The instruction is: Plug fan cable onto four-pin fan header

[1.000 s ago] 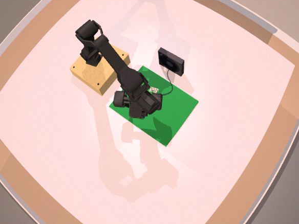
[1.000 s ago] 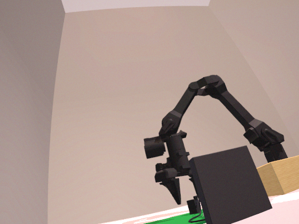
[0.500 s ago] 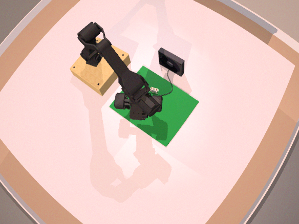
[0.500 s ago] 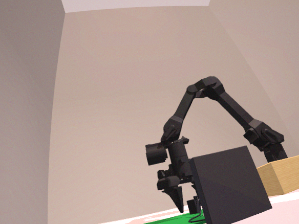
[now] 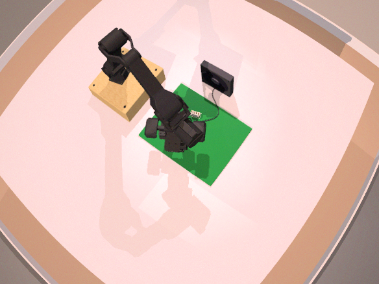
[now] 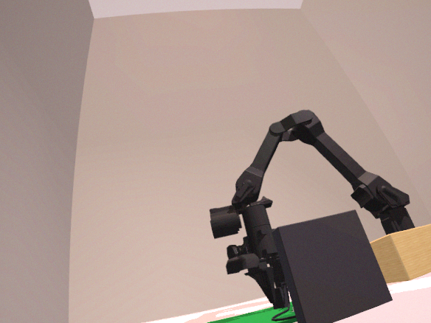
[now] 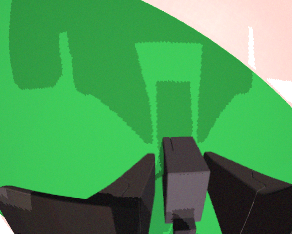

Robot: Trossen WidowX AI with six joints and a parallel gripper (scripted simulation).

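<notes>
Now: the four-pin header 10 mm ahead of my gripper tip, 110 mm to the left of it and 20 mm below it. From my gripper tip the other things lie so: green board (40 mm ahead, 50 mm to the left, 30 mm below); then fan plug (10 mm to the left, 10 mm above); then fan (40 mm ahead, 230 mm to the left, 40 mm above).
</notes>
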